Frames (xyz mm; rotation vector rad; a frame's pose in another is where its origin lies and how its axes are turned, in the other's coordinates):
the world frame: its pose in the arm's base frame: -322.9 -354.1 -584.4 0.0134 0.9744 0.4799
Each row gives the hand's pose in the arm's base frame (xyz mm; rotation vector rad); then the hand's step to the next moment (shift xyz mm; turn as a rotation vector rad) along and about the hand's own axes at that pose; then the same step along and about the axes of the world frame.
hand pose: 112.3 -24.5 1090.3 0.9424 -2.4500 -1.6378
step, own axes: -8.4 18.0 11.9 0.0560 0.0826 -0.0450
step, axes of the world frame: -5.1 21.7 6.4 -0.1076 0.0026 -0.0201
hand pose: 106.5 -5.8 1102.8 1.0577 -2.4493 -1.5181
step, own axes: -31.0 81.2 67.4 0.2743 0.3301 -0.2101
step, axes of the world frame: -16.5 108.6 5.7 -0.4640 -0.0266 -0.1112
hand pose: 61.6 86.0 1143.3 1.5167 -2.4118 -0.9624
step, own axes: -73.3 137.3 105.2 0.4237 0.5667 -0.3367
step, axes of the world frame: -4.0 179.8 -54.2 -0.7636 -0.0070 -0.1756
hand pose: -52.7 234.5 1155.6 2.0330 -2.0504 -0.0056
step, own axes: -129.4 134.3 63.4 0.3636 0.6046 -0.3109
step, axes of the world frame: 27.6 149.4 -125.3 -0.7386 0.0528 -0.2146
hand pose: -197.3 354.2 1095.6 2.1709 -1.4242 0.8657
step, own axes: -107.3 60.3 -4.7 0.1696 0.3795 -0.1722
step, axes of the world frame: 35.0 63.2 -99.7 -0.4137 0.0466 -0.1706
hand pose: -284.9 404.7 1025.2 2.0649 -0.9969 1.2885
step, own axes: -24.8 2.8 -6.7 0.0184 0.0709 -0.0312
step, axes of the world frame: 13.9 10.5 -19.1 -0.0676 0.0103 -0.0408
